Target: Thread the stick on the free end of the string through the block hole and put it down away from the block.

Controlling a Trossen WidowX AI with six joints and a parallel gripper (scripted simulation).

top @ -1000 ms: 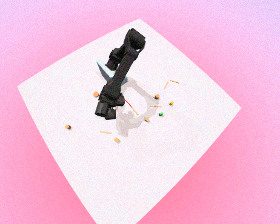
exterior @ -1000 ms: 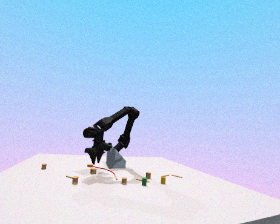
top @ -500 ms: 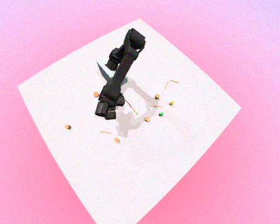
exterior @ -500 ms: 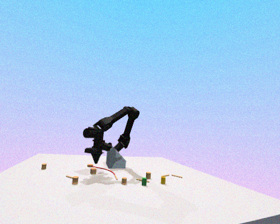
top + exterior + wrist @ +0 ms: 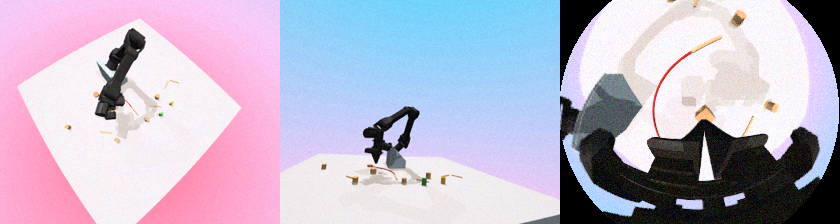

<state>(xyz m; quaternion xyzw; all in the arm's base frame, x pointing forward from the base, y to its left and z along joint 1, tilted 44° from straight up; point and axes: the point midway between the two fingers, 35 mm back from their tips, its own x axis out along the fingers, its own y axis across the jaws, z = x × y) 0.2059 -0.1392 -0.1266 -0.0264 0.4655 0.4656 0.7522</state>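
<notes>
The wooden block is 10 mm to the right of my gripper tip and 40 mm below it. Also, from my gripper tip: green piece (260 mm ahead, 200 mm to the left, 40 mm below); thin wooden stick (90 mm ahead, 100 mm to the left, 60 mm below); round wooden button (190 mm behind, 50 mm below).
</notes>
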